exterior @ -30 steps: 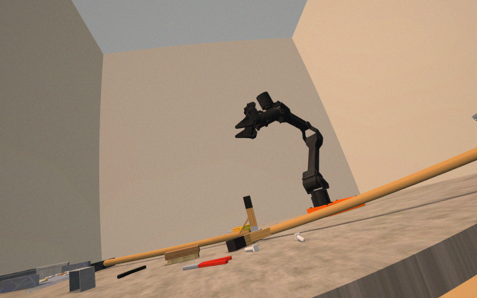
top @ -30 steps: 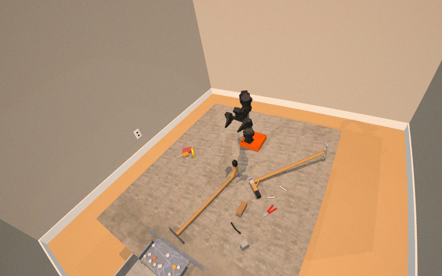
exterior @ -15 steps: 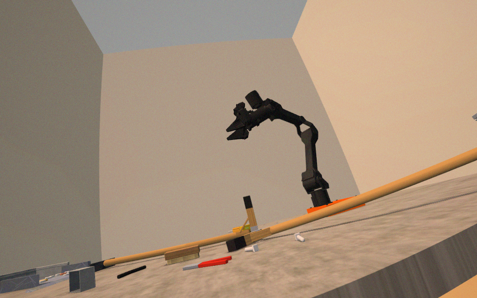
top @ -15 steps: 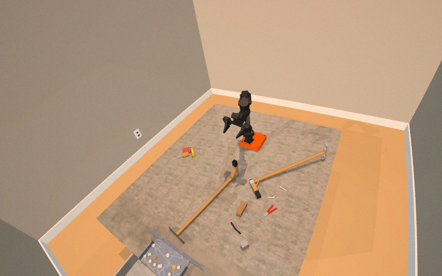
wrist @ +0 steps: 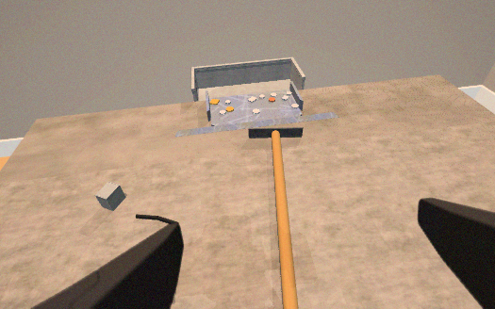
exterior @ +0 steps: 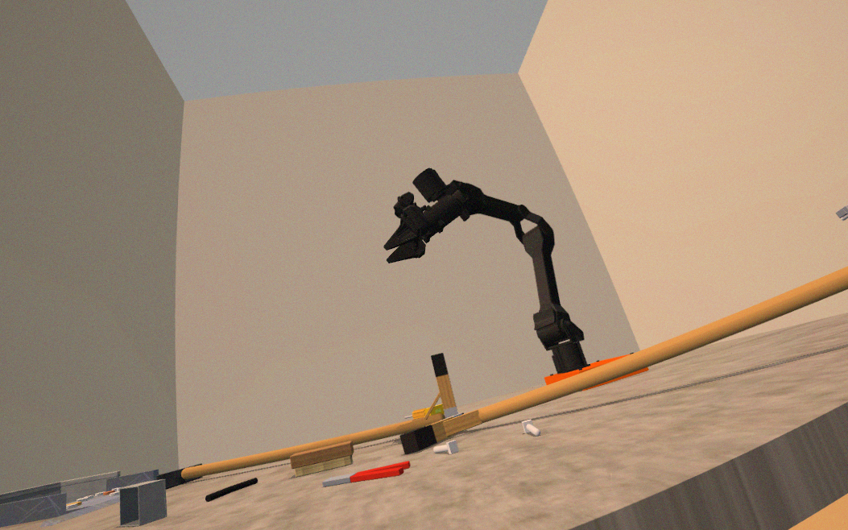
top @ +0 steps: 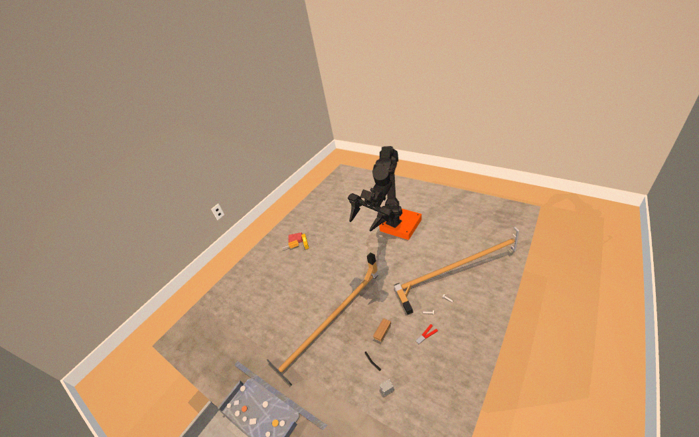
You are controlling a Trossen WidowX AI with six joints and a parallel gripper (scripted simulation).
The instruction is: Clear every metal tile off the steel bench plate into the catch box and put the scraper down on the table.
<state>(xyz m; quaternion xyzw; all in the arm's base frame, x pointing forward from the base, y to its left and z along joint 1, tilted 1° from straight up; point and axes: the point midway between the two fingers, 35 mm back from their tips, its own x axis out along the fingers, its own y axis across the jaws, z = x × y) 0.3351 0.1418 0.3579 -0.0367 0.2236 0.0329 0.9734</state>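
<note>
The long scraper is 32 cm below my gripper tip, 22 cm ahead of it and 3 cm to the right of it. Round my gripper tip: wooden block 37 cm below, 18 cm to the left, 14 cm ahead; grey cube 36 cm below, 32 cm to the left, 30 cm ahead; black strip 38 cm below, 26 cm ahead, 22 cm to the left.
</note>
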